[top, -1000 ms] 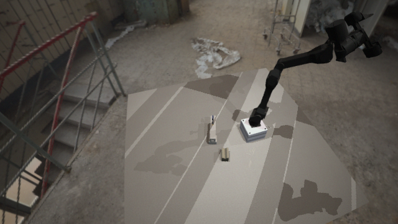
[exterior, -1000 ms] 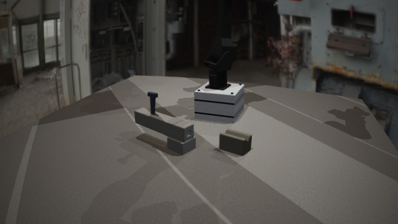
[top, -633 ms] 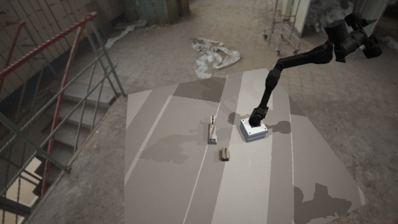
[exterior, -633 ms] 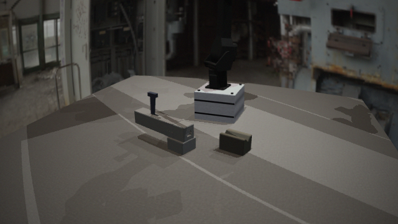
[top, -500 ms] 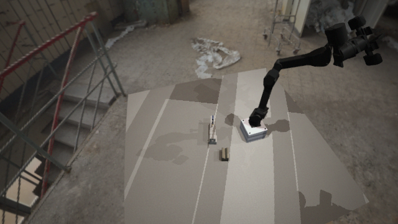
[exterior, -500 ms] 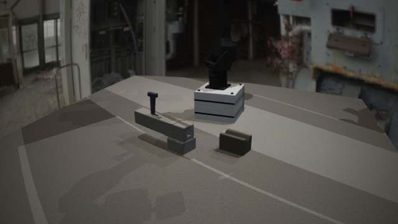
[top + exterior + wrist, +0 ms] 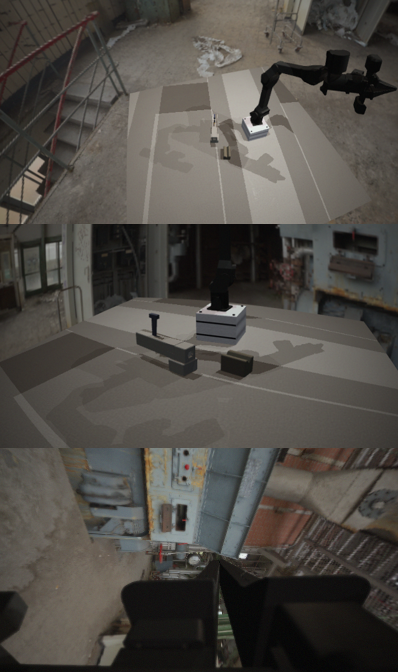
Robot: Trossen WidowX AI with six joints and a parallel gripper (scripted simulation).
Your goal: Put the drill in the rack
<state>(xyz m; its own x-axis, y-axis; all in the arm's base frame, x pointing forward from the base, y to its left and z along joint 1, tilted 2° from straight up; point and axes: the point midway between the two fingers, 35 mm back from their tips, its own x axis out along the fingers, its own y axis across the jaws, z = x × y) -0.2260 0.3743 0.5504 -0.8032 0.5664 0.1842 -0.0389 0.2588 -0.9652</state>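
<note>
Right now my gripper tip is 560 mm above the dark blue T-shaped key, 490 mm short of it and 450 mm to the left of it. The rest, counted from my gripper tip: drill (600 mm below, 500 mm ahead, 400 mm to the right); then dark rack (640 mm below, 460 mm ahead, 240 mm to the right); then grey fixture block (610 mm below, 500 mm ahead, 420 mm to the right).
</note>
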